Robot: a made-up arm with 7 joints.
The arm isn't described. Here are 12 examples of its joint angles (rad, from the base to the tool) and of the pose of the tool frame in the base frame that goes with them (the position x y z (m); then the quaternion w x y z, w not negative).
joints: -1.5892 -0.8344 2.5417 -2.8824 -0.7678 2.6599 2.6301
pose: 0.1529 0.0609 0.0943 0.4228 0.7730 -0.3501 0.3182
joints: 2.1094 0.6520 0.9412 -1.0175 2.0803 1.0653 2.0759
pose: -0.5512 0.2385 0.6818 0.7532 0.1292 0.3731 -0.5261
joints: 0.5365 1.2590 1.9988 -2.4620 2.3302 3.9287 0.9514
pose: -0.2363 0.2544 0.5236 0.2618 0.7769 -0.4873 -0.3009
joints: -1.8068 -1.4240 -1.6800 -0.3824 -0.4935 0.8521 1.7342
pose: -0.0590 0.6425 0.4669 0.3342 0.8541 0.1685 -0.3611
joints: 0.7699 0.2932 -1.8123 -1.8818 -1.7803 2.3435 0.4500
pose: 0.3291 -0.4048 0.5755 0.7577 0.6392 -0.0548 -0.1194
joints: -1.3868 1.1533 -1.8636 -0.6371 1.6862 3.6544 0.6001
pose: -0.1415 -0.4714 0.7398 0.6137 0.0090 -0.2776 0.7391
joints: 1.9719 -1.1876 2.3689 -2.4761 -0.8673 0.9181 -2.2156
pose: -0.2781 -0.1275 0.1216 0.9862 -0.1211 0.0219 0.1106
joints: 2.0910 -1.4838 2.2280 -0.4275 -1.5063 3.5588 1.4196
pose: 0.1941 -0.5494 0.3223 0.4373 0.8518 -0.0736 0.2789
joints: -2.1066 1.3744 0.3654 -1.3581 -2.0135 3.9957 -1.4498
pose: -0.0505 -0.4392 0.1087 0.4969 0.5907 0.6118 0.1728
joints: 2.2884 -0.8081 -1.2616 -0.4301 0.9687 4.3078 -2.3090
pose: 0.3569 -0.1806 0.8117 0.1807 0.6240 -0.4549 0.6091
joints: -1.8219 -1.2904 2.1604 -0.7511 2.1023 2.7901 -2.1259
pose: 0.4292 0.4591 0.4215 0.0456 -0.4560 -0.6605 -0.5948
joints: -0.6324 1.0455 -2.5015 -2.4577 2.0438 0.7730 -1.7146
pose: -0.3565 -0.1029 0.6737 0.3670 0.6646 -0.3174 0.5682
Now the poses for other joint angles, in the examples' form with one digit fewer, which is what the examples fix.
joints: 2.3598 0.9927 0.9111 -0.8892 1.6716 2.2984 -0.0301
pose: -0.610 0.214 0.486 0.185 -0.370 -0.327 0.850
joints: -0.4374 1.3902 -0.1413 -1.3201 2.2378 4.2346 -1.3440
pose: 0.341 -0.244 0.085 0.476 0.620 -0.623 -0.023
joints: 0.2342 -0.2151 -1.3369 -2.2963 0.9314 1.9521 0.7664
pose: 0.208 -0.443 0.417 0.497 -0.330 0.799 0.073
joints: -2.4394 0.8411 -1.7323 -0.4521 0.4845 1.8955 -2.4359
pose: -0.467 -0.137 0.869 0.193 -0.733 0.312 0.572
